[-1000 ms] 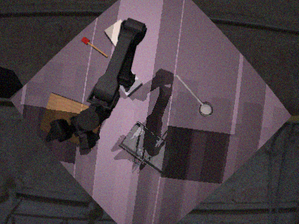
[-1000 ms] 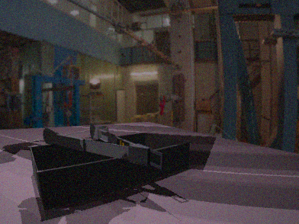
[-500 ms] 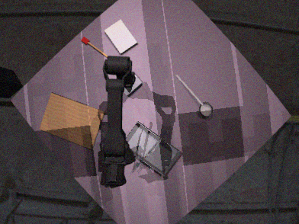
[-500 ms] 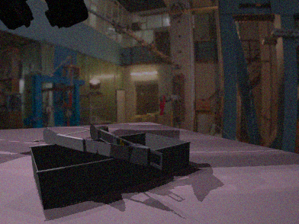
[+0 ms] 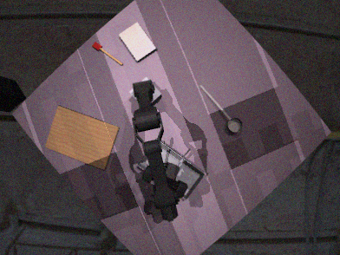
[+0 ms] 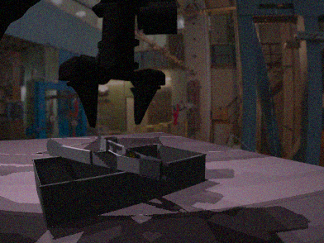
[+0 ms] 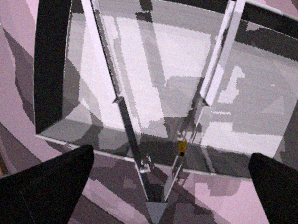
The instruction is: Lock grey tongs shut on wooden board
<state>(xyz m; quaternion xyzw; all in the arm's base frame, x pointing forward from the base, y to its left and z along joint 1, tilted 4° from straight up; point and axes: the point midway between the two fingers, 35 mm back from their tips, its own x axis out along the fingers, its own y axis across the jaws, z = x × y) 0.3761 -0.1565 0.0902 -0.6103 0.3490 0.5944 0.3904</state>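
Now: the roasting tin 10 mm ahead of my gripper tip, 30 mm to the left of it and 90 mm below it. From my gripper tip the other things lie so: pale flat block: 640 mm behind, 280 mm to the left, 110 mm below; then wooden board: 400 mm behind, 270 mm to the right, 120 mm below.
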